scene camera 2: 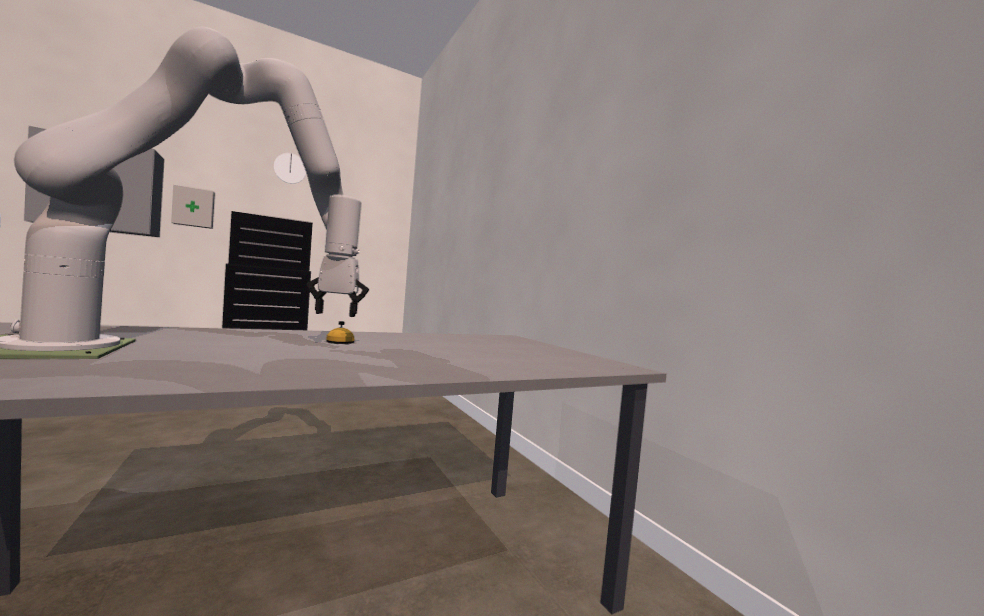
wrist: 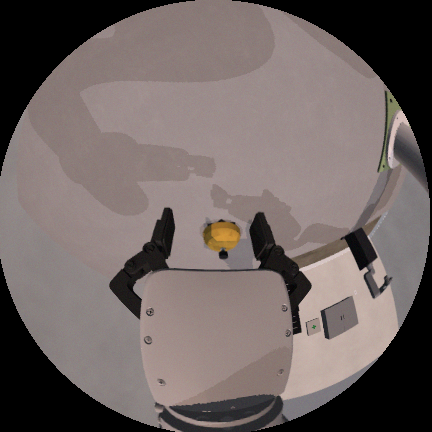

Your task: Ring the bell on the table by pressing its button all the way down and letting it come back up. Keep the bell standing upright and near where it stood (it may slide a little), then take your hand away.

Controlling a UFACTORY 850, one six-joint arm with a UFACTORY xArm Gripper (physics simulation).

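A yellow-orange dome bell (scene camera 2: pixel 339 335) (wrist: pixel 221 236) stands upright on the table (scene camera 2: pixel 464 359) (wrist: pixel 310 150). Its small black button (scene camera 2: pixel 341 323) (wrist: pixel 223 254) sticks up from the top. My gripper (scene camera 2: pixel 336 308) (wrist: pixel 213 218) points down and is wide open, with its black fingers apart and nothing between them. In scene camera 2 the fingertips are a little above the button, one on each side of it, not touching. In the wrist view the bell shows between the two fingers, slightly nearer the right one.
The arm's base stands on a green plate (scene camera 2: pixel 108 350) (wrist: pixel 384 160) at the left of the table in scene camera 2. A black drawer cabinet (scene camera 2: pixel 267 292) stands behind the table by the back wall. A grey wall (scene camera 2: pixel 689 203) rises beyond the table's right end.
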